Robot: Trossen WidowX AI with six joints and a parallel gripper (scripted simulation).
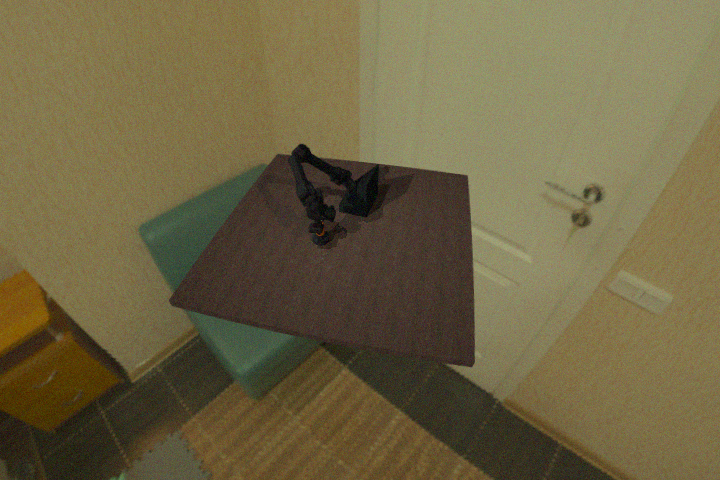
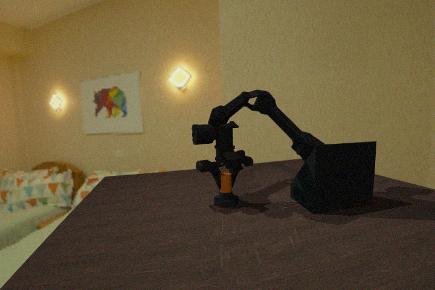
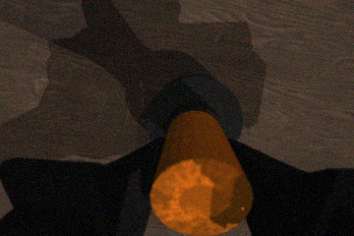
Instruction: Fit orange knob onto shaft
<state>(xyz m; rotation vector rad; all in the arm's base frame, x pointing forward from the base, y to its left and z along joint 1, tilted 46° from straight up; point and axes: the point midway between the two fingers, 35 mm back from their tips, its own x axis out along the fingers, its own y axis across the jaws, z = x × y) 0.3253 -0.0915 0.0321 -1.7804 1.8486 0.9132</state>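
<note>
Right now the round pedestal is 20 mm below my gripper tip. The rest, counted from my gripper tip: orange knob: 30 mm above.
</note>
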